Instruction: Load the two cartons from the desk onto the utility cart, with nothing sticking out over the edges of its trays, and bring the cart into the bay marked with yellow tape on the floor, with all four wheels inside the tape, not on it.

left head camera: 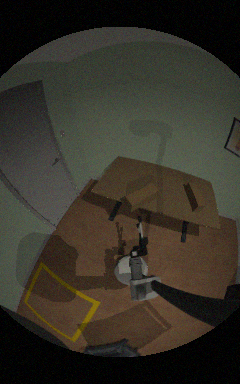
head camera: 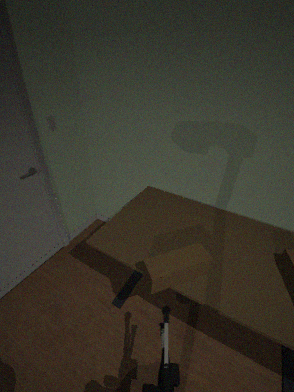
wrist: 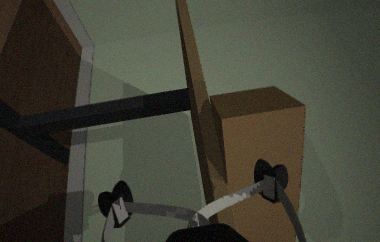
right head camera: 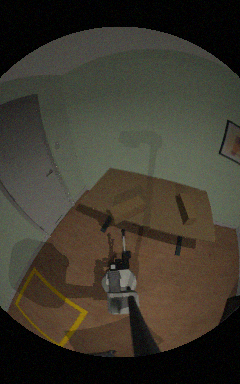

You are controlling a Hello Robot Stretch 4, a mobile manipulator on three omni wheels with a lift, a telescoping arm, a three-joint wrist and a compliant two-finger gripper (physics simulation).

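Frame: origin at the robot's base, x ahead, y left, z up, level; centimetres.
Seen in the pictures: gripper, fingertip midpoint: (left head camera: 137, 219) (head camera: 164, 314) (wrist: 193, 184) (right head camera: 122, 232).
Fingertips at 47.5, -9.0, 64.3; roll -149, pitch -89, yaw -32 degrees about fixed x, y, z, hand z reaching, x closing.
Observation:
Pixels of each thing's middle, then the offset from my fingertips to it, as dx, dy, dz. "*": a spot on its surface instead. Level surfaces: height alone.
- desk, surface height: dz +4.9
- second carton, body centre: (right head camera: 185, 207) (left head camera: 194, 196) +10.5, -65.7, +10.8
- dark desk leg, surface spot: (wrist: 100, 110) * +59.7, +17.0, -30.6
The near carton (head camera: 177, 267) (left head camera: 141, 196) (right head camera: 128, 207) (wrist: 265, 145) lies at the front edge of the desk (head camera: 250, 260) (left head camera: 207, 210) (right head camera: 200, 220). The second carton (head camera: 285, 270) (left head camera: 191, 196) (right head camera: 183, 209) is farther right on the desk. My gripper (head camera: 166, 314) (left head camera: 140, 220) (right head camera: 123, 232) (wrist: 193, 184) is open and empty, turned on its side, in front of the desk edge and near carton. In the wrist view one fingertip overlaps the carton and the other is on the desk's underside; contact cannot be told. Yellow tape (left head camera: 87, 321) (right head camera: 74, 329) marks the bay at lower left.
A dark frame (left head camera: 112, 348) (right head camera: 105, 353), possibly part of the cart, shows at the bottom edge. A dark desk leg (head camera: 127, 289) (left head camera: 115, 210) (right head camera: 106, 223) (wrist: 100, 110) stands left of my gripper. A door (head camera: 22, 150) (left head camera: 30, 135) (right head camera: 25, 145) is at left.

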